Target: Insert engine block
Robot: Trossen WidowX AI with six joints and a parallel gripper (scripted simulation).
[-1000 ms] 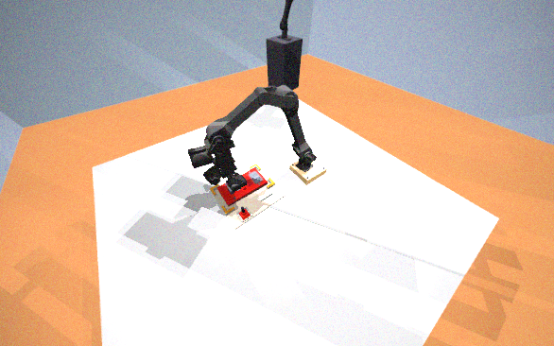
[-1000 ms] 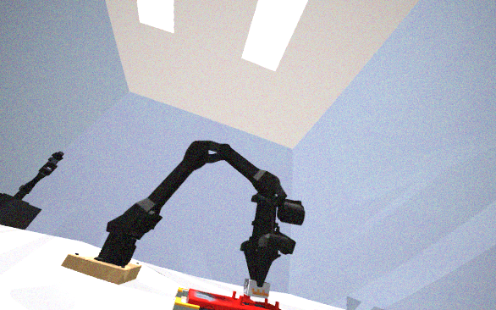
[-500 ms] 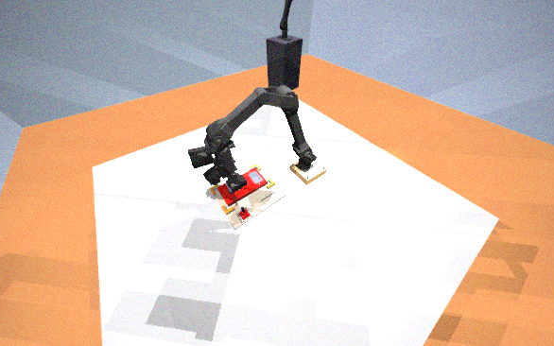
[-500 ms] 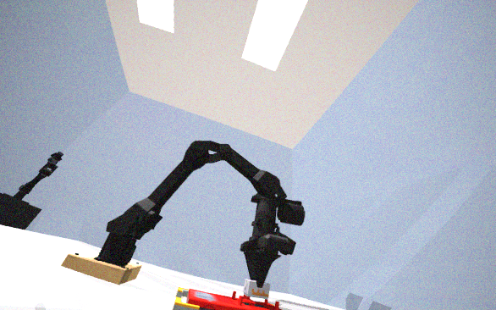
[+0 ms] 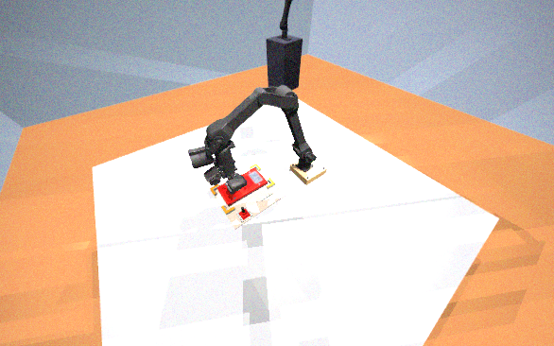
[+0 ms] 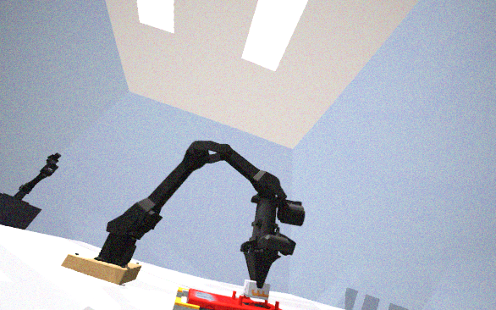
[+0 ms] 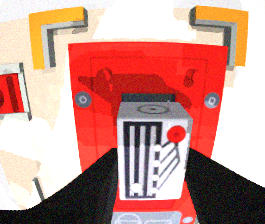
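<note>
Right now the engine block is 10 mm below my gripper tip.
</note>
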